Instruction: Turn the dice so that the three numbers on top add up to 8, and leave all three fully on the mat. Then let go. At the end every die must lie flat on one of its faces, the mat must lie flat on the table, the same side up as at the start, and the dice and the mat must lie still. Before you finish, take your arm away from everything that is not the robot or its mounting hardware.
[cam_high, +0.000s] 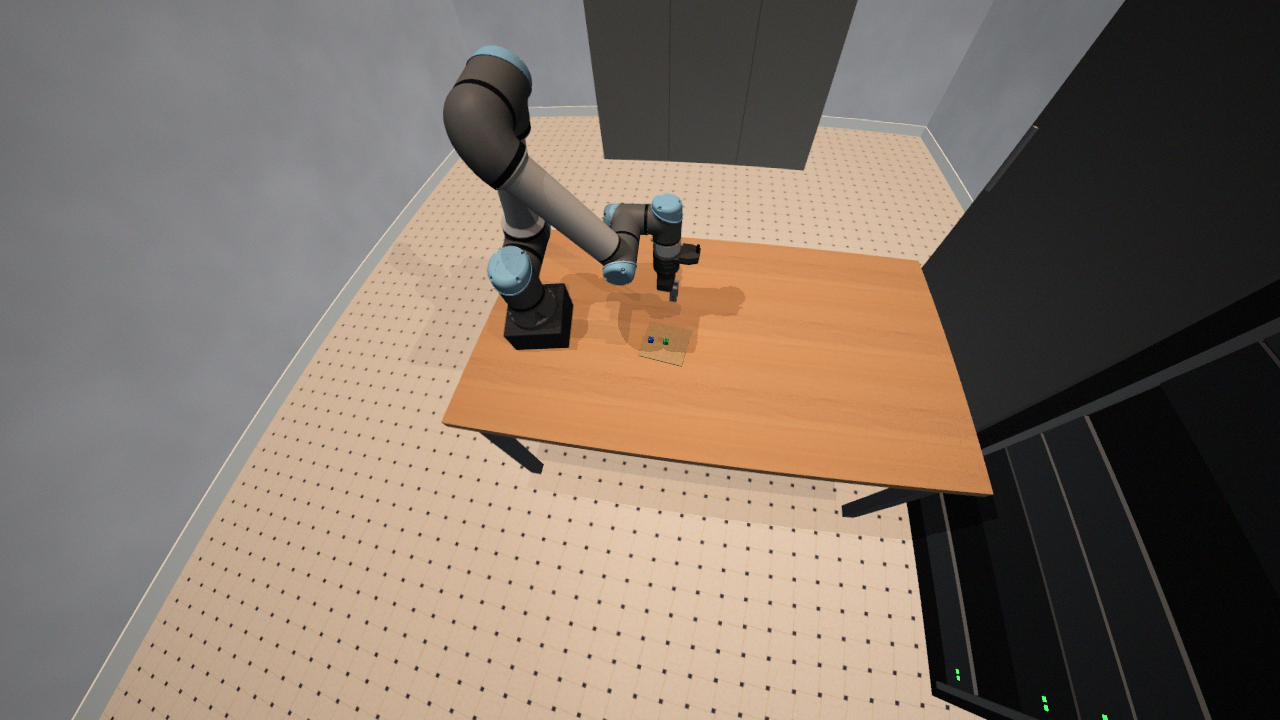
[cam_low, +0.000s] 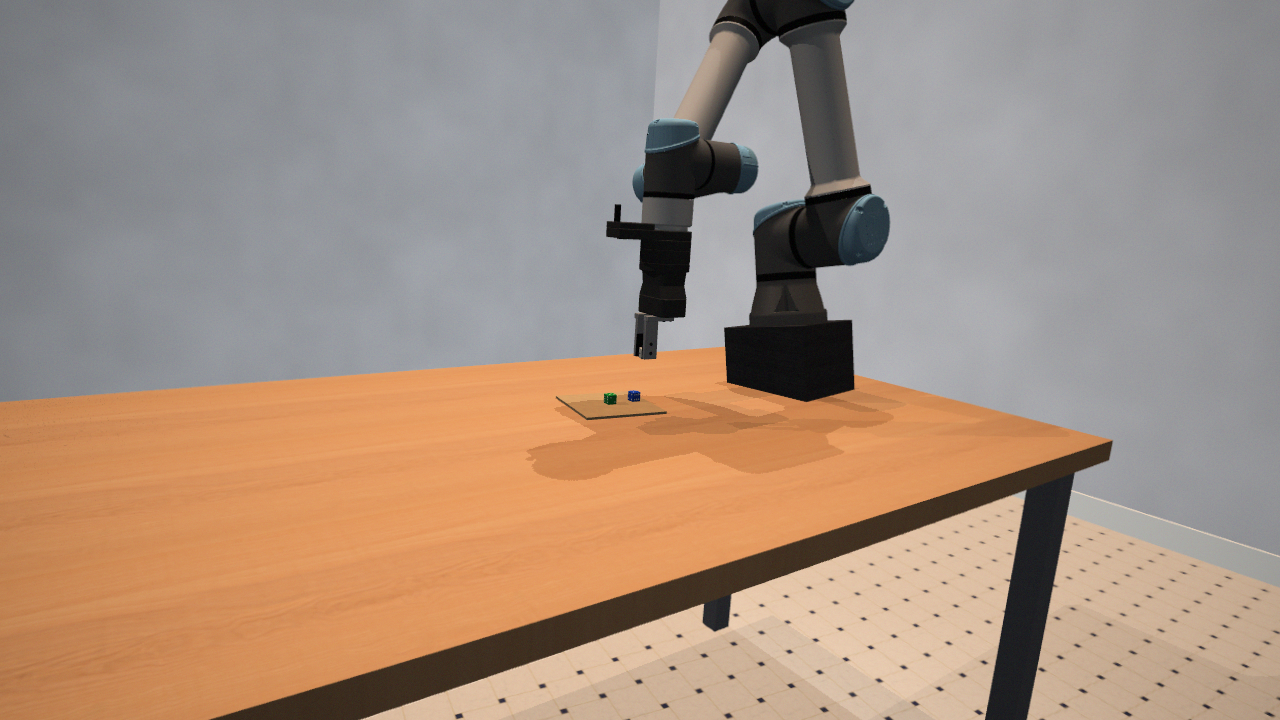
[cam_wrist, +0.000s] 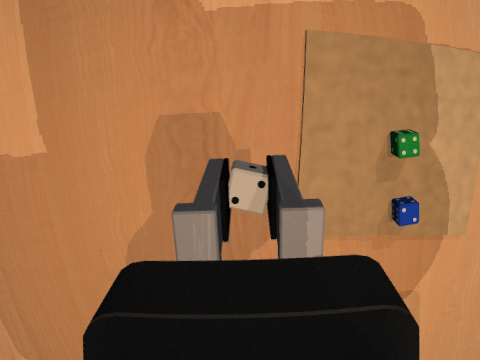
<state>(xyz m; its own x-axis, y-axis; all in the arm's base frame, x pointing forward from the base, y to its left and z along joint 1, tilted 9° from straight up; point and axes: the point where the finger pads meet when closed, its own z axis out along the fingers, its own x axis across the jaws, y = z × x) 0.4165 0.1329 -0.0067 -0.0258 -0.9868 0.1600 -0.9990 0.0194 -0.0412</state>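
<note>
Now: the green die 110 mm to the right of my hand and 110 mm below it. The rest, counted from my hand: white die 10 mm below; mat 120 mm below, 110 mm to the right; blue die 110 mm to the right, 110 mm below, 50 mm behind.
</note>
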